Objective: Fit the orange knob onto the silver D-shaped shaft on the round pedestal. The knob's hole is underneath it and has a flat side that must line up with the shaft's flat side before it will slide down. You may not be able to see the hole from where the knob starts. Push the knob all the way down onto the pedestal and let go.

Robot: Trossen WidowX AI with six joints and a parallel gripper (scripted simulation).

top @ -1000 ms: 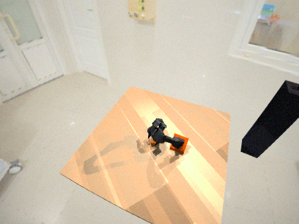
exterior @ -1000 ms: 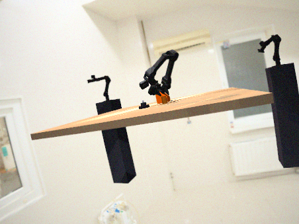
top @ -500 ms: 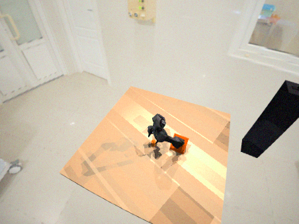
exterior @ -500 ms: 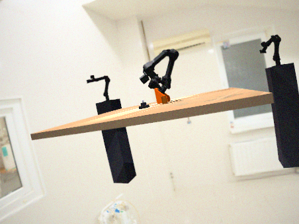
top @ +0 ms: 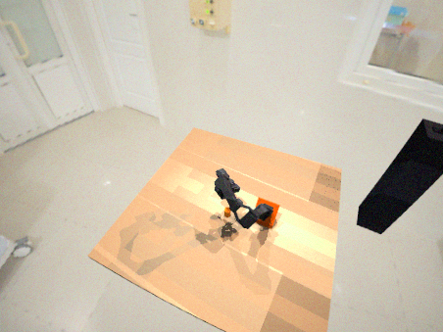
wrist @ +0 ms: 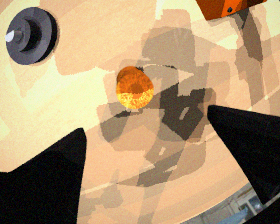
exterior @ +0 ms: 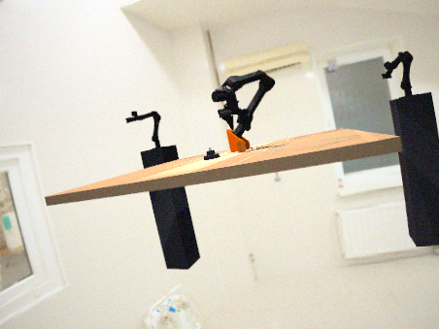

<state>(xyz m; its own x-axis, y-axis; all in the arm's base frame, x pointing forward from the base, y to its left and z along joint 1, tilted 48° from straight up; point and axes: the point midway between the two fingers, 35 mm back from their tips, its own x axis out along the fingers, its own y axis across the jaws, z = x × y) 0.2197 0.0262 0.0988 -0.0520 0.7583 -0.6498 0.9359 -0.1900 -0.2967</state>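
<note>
The orange knob lies 80 mm below my gripper tip. Also, from my gripper tip: dark round pedestal: 140 mm to the right, 90 mm below, 90 mm ahead.
</note>
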